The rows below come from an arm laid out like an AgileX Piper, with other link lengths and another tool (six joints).
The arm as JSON. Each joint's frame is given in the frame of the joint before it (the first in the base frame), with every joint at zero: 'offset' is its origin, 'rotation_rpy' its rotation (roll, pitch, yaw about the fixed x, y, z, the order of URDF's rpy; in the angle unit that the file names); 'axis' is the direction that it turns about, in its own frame. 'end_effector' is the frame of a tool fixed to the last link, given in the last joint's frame.
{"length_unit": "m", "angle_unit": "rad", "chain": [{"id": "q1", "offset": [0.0, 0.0, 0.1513], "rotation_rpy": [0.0, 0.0, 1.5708], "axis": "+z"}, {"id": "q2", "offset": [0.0, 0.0, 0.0], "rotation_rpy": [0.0, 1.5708, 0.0], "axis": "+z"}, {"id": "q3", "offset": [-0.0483, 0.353, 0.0], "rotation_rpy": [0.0, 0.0, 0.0], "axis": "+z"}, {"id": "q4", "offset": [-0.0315, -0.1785, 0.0], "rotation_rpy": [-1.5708, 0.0, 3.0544], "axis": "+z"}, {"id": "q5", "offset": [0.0, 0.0, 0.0], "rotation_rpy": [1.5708, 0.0, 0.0], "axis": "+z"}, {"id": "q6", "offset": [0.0, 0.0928, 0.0], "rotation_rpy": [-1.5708, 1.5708, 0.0], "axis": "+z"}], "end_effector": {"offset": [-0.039, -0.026, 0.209], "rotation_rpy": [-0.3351, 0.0, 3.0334]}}
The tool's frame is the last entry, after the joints.
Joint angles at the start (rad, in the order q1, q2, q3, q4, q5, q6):
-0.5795 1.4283 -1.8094 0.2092 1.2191 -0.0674
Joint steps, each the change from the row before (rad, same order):
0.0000 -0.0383 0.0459 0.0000 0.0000 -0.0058
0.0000 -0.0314 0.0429 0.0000 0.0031 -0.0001
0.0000 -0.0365 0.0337 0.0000 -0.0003 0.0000
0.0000 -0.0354 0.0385 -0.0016 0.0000 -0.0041
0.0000 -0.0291 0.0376 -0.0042 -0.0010 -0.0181
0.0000 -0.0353 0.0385 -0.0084 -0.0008 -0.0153
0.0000 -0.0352 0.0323 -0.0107 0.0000 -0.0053
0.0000 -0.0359 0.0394 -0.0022 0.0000 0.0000
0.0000 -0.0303 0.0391 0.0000 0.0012 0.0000
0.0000 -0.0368 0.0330 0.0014 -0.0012 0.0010
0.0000 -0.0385 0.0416 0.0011 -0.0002 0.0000
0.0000 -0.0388 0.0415 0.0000 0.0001 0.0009
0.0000 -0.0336 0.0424 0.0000 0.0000 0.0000
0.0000 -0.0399 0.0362 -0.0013 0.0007 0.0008
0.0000 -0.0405 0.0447 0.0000 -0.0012 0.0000
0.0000 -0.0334 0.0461 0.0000 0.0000 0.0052
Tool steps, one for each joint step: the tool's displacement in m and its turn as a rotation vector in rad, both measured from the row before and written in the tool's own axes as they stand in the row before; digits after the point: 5 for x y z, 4 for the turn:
0.00302 -0.00870 -0.01164 0.0074 0.0022 -0.0038
0.00252 -0.01031 -0.00915 0.0143 0.0010 0.0026
0.00271 -0.00519 -0.01121 -0.0030 -0.0002 -0.0006
0.00229 -0.00796 -0.01028 0.0033 0.0003 -0.0042
0.00149 -0.00957 -0.00788 0.0081 0.0030 -0.0179
0.00090 -0.00941 -0.00970 0.0040 -0.0012 -0.0191
0.00006 -0.00749 -0.00976 -0.0006 -0.0066 -0.0123
0.00235 -0.00955 -0.00926 0.0039 -0.0013 -0.0006
0.00265 -0.01080 -0.00727 0.0097 0.0011 0.0020
0.00304 -0.00705 -0.00929 -0.0052 0.0001 0.0009
0.00328 -0.01079 -0.00897 0.0026 0.0011 0.0013
0.00294 -0.01125 -0.00866 0.0027 0.0000 0.0014
0.00263 -0.01254 -0.00669 0.0086 0.0008 0.0019
0.00245 -0.01012 -0.00849 -0.0026 -0.0014 -0.0008
0.00282 -0.01303 -0.00749 0.0029 0.0001 0.0008
0.00236 -0.01468 -0.00515 0.0124 -0.0006 0.0076

